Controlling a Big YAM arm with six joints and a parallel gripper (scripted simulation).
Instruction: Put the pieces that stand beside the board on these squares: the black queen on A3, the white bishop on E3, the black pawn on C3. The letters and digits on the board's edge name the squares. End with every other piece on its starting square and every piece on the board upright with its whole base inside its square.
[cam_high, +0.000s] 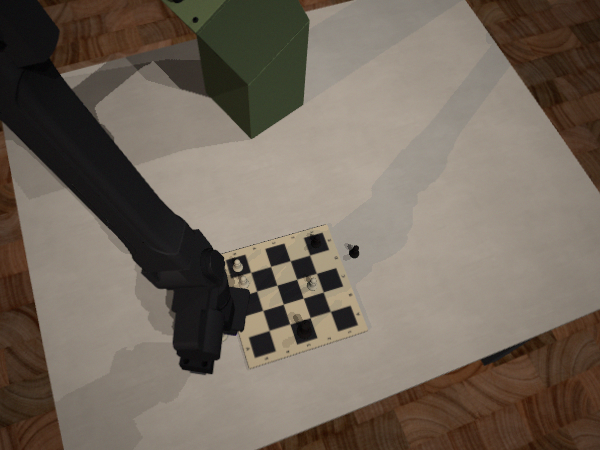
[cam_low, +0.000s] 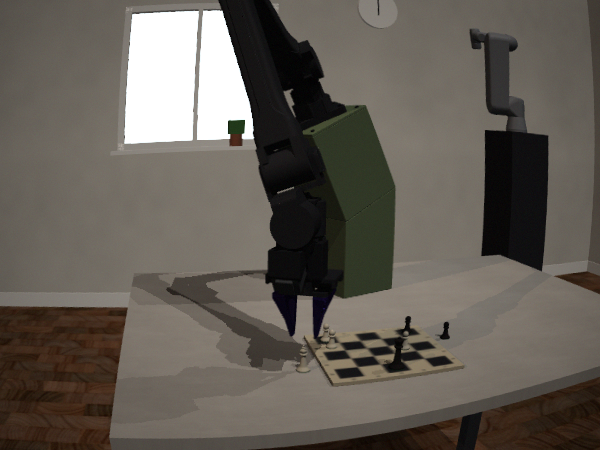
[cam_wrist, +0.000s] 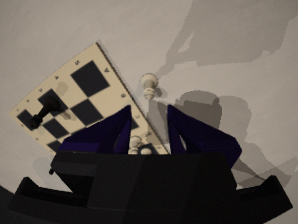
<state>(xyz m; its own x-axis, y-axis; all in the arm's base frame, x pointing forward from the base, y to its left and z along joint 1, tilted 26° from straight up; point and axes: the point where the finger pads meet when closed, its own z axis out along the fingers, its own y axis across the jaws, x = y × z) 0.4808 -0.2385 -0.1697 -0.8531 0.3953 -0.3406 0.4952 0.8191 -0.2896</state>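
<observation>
My hand is 4 cm above the white bishop. Round my hand: black queen (5 cm ahead, 13 cm to the left, 3 cm below); then chessboard (3 cm behind, 14 cm to the left, 6 cm below).
</observation>
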